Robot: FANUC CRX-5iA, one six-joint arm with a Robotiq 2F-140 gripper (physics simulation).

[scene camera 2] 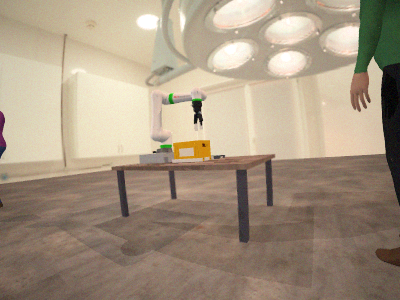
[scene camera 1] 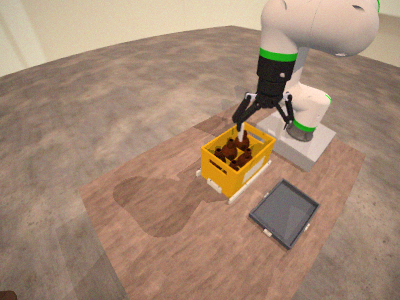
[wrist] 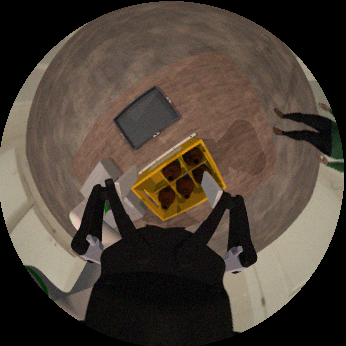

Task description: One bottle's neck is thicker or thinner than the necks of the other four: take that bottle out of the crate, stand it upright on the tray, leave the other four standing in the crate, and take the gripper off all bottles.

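Places are measured from the arm's base along level axes (x ahead, y down, z left), in millimetres.
Pixels of known places: gripper, between the fingertips: (scene camera 2: 198,130) (scene camera 1: 258,137) (wrist: 169,175); arm's base, origin of its link: (scene camera 1: 299,132).
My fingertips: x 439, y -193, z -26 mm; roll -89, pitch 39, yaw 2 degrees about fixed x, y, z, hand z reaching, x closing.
Note:
For each thing: its top centre in the pictures, then the offset to it from my fingertips. "*": a spot on its surface instead. Level surfaces: height alone.
- yellow crate, centre of its top: (wrist: 178,188) (scene camera 1: 240,143) (scene camera 2: 191,141) dx -32, dy +102, dz -88 mm
- dark grey tray, a spot on its surface: (scene camera 1: 285,212) (wrist: 144,115) * dx -11, dy +272, dz +205 mm
- table, height of its surface: dy +277 mm
The yellow crate (scene camera 1: 212,174) (scene camera 2: 202,150) (wrist: 216,167) stands on the table. Five brown bottles stand in its compartments: in the wrist view one (wrist: 194,156) at the upper right, one (wrist: 171,171) upper middle, one (wrist: 185,186) lower middle, one (wrist: 166,197) lower left, and one (wrist: 201,174) lower right, partly hidden by a finger. The upper left compartment holds no bottle. I cannot tell whose neck differs. The dark grey tray (scene camera 1: 285,212) (wrist: 147,119) is empty. My gripper (scene camera 1: 264,129) (scene camera 2: 198,128) (wrist: 169,175) is wide open and empty above the crate, pointing down.
The robot's grey base (scene camera 1: 320,145) stands on the table (scene camera 1: 150,200) (scene camera 2: 225,162) behind the crate. White strips lie along the crate's foot. A person in green (scene camera 2: 377,40) stands on the floor off the table. A large lamp (scene camera 2: 285,40) hangs overhead.

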